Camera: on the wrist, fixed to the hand. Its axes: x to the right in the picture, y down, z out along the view.
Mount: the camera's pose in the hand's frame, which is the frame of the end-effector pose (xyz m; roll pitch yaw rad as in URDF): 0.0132 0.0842 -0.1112 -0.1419 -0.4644 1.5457
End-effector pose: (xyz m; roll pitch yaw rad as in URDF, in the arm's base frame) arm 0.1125 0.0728 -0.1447 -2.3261 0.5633 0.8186
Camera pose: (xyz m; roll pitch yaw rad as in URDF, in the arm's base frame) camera 0.2268 -0.0080 -0.1391 1.8571 0.9645 -1.7959
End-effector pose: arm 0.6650 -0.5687 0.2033 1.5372 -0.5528 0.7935
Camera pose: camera 0.5620 -0.5109 0.2787 -2.3349 -0.9024 -1.6086
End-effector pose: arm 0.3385 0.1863 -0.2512 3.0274 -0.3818 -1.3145
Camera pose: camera 0.2616 0.1997 -0.1349 -2.8840 0.3153 -2.7283
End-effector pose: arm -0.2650 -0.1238 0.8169 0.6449 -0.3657 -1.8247
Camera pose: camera -0.1417 -0.1827 0.7859 -0.8369 -1.0048 0.3379
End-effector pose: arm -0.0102 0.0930 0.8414 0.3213 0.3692 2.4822
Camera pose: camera -0.0679 -0.0078 0.7630 0.3648 -0.7095 -2.6027
